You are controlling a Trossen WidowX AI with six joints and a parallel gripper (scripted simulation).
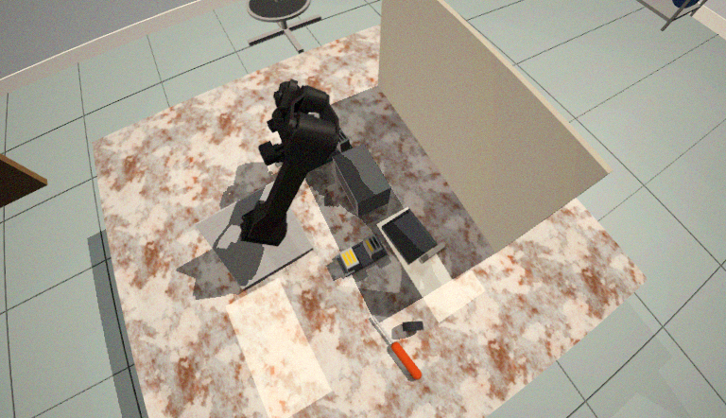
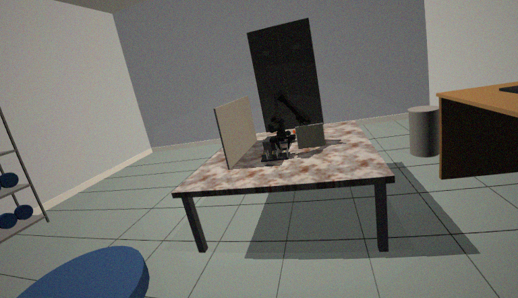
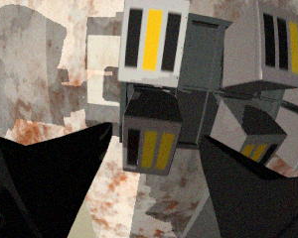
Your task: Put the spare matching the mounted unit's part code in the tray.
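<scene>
Right now the spare is 1 cm to the right of my gripper tip and 1 cm behind it. The rest, counted from my gripper tip: dark tray (37 cm to the right, 14 cm ahead, 4 cm below); grey mounted unit (16 cm to the right, 11 cm ahead); tall beige panel (36 cm ahead, 20 cm to the right, 18 cm above).
</scene>
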